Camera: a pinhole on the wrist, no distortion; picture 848 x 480 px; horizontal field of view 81.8 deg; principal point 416.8 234.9 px. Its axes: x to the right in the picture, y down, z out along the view. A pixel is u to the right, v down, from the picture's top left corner.
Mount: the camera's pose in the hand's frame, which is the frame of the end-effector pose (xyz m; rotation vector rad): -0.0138 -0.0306 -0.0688 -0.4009 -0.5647 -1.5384
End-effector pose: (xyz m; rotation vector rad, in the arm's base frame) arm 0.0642 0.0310 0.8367 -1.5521 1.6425 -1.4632
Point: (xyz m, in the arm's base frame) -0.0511 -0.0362 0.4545
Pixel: 28 230
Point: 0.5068 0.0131 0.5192
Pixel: 627 116
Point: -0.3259 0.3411 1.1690
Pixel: behind the camera
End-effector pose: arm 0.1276 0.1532 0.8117 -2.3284 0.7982 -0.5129
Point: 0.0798 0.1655 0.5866
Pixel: 366 167
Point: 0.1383 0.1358 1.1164
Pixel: behind the camera
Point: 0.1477 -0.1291 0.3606
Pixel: 179 405
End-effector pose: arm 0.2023 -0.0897 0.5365 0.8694 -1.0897 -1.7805
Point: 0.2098 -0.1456 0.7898
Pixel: 147 320
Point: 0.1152 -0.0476 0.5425
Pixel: 769 333
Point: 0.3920 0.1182 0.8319
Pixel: outside the picture
